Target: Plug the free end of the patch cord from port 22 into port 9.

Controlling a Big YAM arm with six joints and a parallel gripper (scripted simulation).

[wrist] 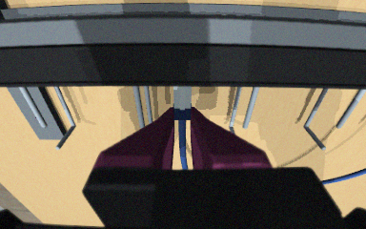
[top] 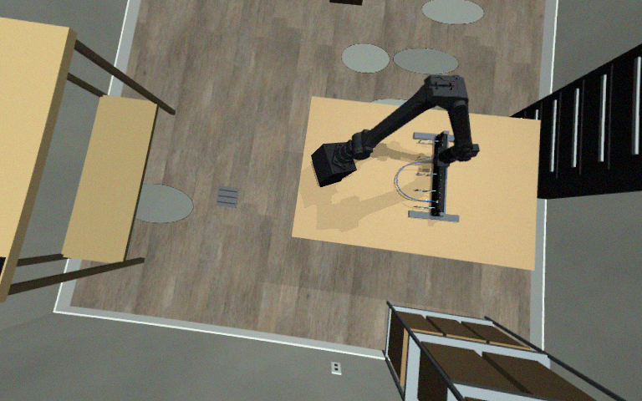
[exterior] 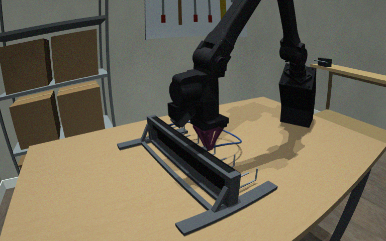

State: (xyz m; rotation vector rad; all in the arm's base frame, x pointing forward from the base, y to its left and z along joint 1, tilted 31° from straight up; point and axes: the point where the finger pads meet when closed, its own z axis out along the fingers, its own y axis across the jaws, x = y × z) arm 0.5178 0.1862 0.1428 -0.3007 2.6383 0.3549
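Right now my hand is 2 cm short of the grey plug and 1 cm to the right of it.
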